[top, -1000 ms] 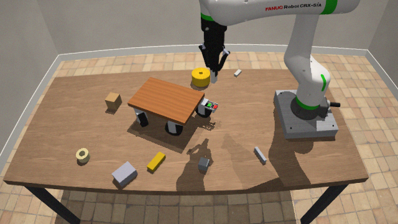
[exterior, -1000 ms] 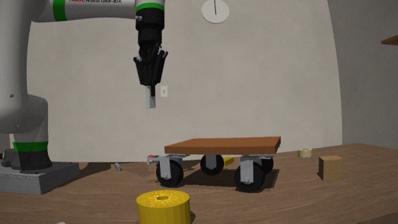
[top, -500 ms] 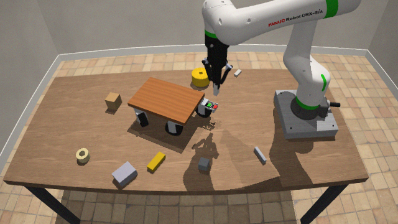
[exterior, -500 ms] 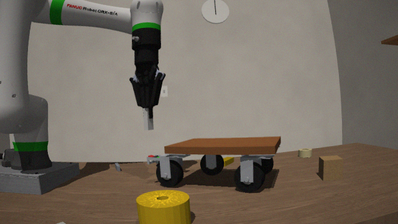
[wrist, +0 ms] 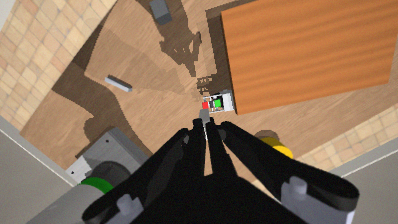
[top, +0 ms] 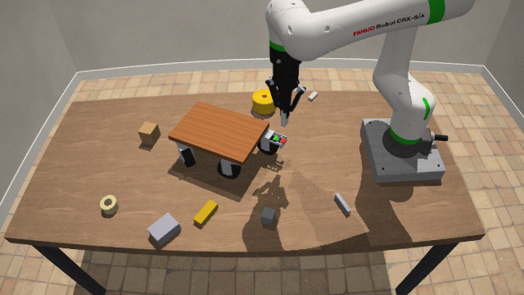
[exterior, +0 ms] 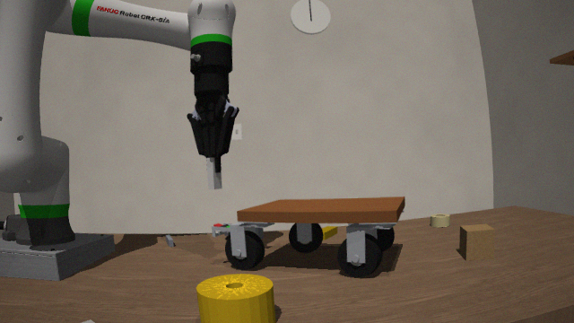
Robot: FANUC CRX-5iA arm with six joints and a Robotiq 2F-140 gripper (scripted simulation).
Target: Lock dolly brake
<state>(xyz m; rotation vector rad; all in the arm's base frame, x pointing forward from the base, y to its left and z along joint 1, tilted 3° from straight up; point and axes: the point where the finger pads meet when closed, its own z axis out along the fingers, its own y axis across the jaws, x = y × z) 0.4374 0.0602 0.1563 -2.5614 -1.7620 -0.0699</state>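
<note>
Right now my hand is 12 cm above the brake pedal and 1 cm short of it. From my hand the other things lie so: lavender block (36 cm to the left, 34 cm ahead, 18 cm below); then grey bar (21 cm behind, 19 cm to the left, 19 cm below); then grey cube (26 cm to the left, 18 cm below, 2 cm ahead).
</note>
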